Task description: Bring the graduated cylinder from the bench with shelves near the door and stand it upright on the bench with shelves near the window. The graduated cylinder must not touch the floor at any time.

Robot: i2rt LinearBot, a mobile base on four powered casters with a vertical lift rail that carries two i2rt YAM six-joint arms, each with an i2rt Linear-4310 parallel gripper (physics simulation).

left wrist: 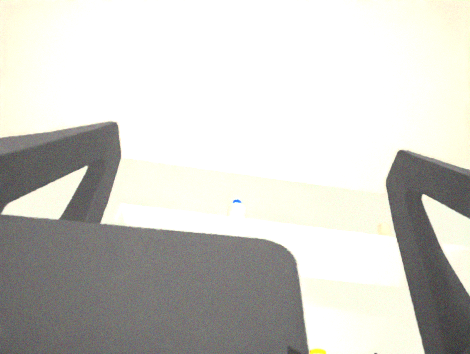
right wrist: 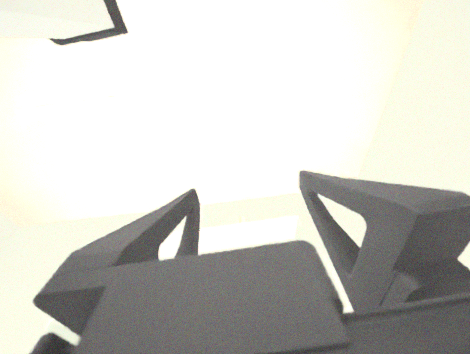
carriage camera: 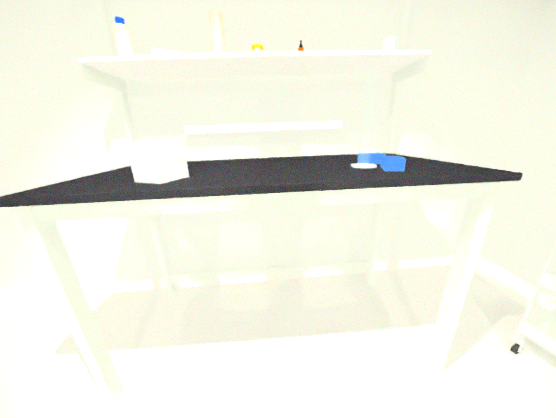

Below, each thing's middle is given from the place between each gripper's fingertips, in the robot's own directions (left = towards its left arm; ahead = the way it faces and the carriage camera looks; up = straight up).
Scene:
My left gripper is now 760 mm short of the graduated cylinder (carriage camera: 371,74), 700 mm to the left of it and 20 mm below it.
My right hand is 76 cm short of the graduated cylinder, 1 cm to the left of it and 1 cm below it.

